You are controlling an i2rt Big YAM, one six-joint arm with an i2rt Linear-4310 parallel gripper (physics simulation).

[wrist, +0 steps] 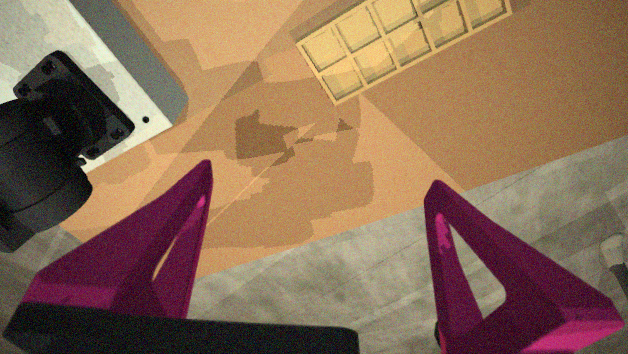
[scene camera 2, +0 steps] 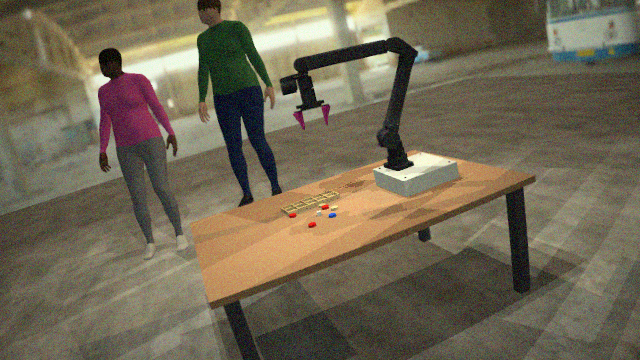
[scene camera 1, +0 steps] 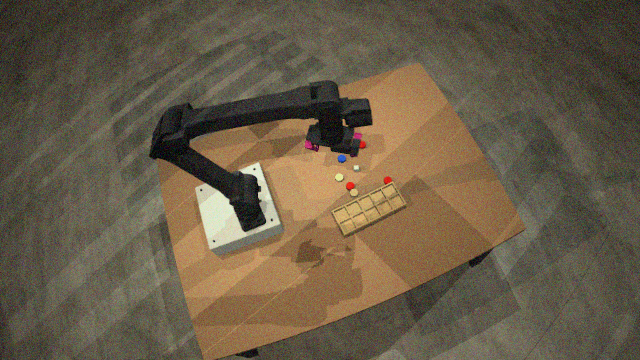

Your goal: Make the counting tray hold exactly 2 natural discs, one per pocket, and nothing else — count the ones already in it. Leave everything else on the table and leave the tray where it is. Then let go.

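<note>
The counting tray [scene camera 1: 375,220] [scene camera 2: 310,202] [wrist: 399,68] is a tan grid of pockets in two rows. I make out no disc in the pockets that show; some are outside the wrist view. One natural disc [scene camera 1: 354,192] lies on the table close beside the tray's long side, next to a red disc. A second, paler natural disc [scene camera 1: 339,177] [scene camera 2: 334,208] lies a little farther from the tray. My gripper [scene camera 1: 334,145] [scene camera 2: 315,126] [wrist: 324,180] is open and empty, high above the table. No disc shows between the fingers in the wrist view.
A red disc [scene camera 1: 350,186] [scene camera 2: 325,207] lies between the natural discs. Another red disc [scene camera 1: 388,180] [scene camera 2: 292,215] lies by the tray's far end. A third red disc [scene camera 1: 362,144] [scene camera 2: 312,224], a blue disc [scene camera 1: 341,158] [scene camera 2: 332,215] and a small white cube [scene camera 1: 356,168] [scene camera 2: 319,213] lie farther away.
</note>
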